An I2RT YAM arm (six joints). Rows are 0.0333 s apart.
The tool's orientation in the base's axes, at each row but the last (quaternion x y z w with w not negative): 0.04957, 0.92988, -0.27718, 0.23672; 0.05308, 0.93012, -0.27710, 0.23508; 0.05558, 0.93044, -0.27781, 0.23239; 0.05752, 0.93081, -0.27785, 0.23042; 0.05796, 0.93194, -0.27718, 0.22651; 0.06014, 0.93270, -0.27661, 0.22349; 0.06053, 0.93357, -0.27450, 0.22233; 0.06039, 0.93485, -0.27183, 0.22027; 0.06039, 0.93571, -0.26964, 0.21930; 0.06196, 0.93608, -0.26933, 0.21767; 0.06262, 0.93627, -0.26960, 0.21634; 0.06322, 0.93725, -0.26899, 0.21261; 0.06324, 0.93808, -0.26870, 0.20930
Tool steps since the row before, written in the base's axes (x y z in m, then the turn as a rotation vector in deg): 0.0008, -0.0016, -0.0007, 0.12, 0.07, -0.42; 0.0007, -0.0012, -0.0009, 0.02, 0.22, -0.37; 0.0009, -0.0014, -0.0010, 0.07, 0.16, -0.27; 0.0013, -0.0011, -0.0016, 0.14, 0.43, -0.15; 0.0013, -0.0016, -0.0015, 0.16, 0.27, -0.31; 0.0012, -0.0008, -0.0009, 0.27, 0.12, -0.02; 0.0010, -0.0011, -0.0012, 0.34, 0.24, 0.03; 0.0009, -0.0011, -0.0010, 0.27, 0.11, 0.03; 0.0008, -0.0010, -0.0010, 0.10, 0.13, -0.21; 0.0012, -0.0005, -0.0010, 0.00, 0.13, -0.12; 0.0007, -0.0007, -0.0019, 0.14, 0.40, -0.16; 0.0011, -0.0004, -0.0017, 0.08, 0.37, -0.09; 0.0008, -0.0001, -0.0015, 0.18, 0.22, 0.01
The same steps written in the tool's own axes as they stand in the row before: -0.0003, -0.0008, 0.0017, 0.09, 0.29, 0.32; -0.0002, -0.0004, 0.0016, 0.15, 0.37, 0.16; -0.0003, -0.0005, 0.0019, 0.06, 0.28, 0.14; -0.0004, 0.0002, 0.0023, -0.06, 0.47, -0.07; -0.0004, -0.0003, 0.0025, -0.01, 0.42, 0.15; -0.0007, 0.0001, 0.0016, -0.23, 0.17, 0.05; -0.0003, -0.0001, 0.0019, -0.32, 0.27, -0.02; -0.0004, -0.0002, 0.0017, -0.26, 0.14, 0.02; -0.0003, -0.0002, 0.0016, 0.00, 0.23, 0.13; -0.0006, 0.0003, 0.0015, 0.05, 0.17, 0.02; 0.0002, 0.0005, 0.0021, -0.06, 0.45, -0.04; -0.0003, 0.0007, 0.0019, -0.03, 0.38, -0.10; -0.0001, 0.0008, 0.0015, -0.17, 0.22, -0.06
